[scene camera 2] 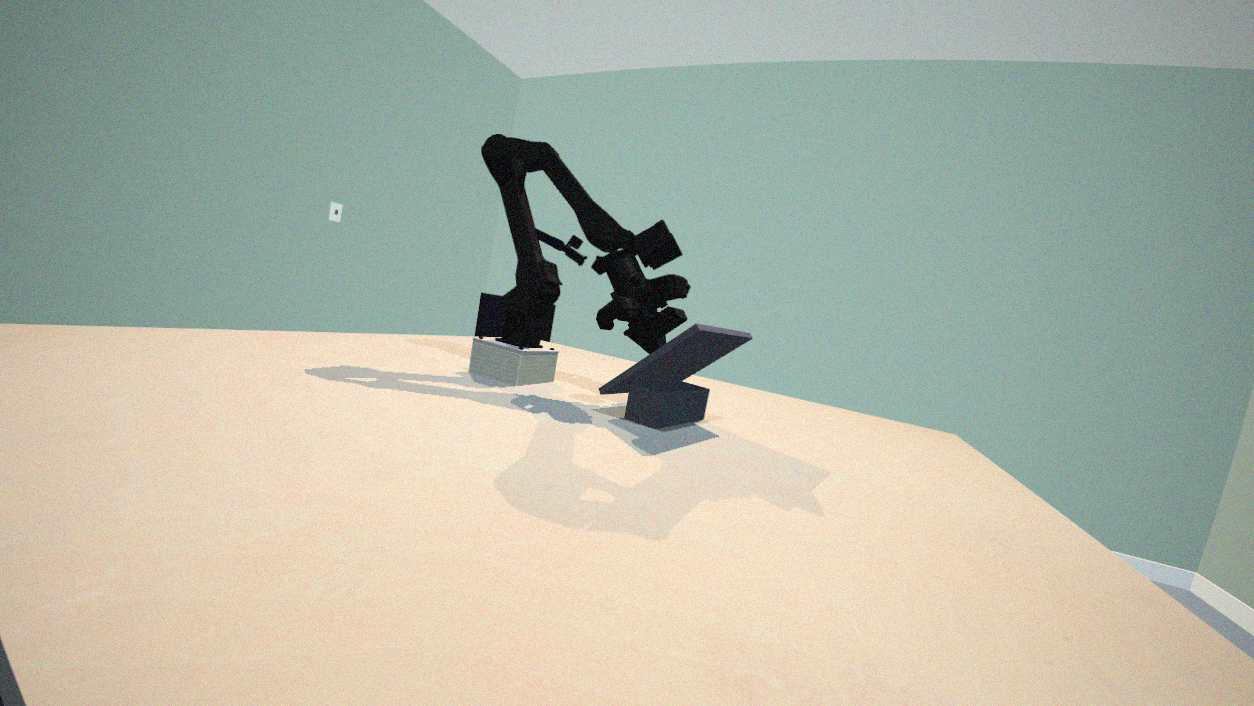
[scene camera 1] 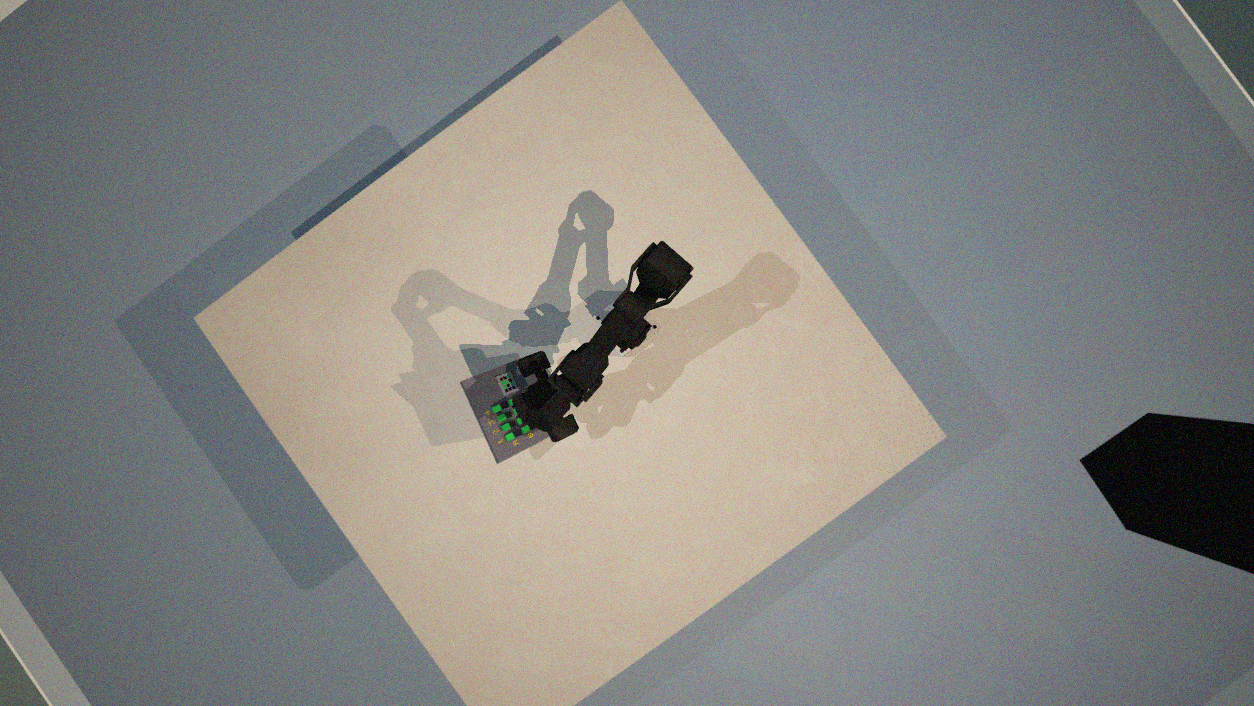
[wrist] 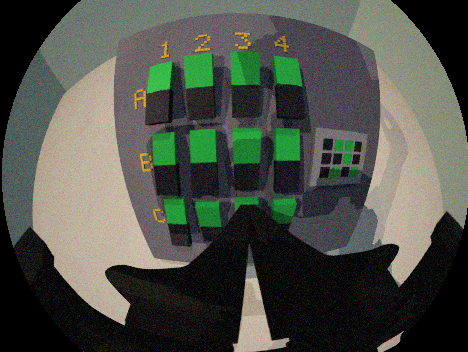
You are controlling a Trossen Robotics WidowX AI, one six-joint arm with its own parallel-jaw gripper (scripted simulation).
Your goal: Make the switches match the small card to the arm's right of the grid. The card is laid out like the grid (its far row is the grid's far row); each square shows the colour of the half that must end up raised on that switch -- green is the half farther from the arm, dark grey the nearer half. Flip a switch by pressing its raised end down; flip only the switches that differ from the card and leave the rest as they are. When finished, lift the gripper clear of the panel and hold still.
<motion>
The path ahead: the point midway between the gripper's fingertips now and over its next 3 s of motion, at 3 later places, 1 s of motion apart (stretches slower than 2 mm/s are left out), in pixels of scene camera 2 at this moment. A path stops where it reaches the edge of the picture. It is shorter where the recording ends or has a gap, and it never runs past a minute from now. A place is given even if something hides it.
My gripper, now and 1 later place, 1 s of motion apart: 664, 363; 660, 319
</motion>
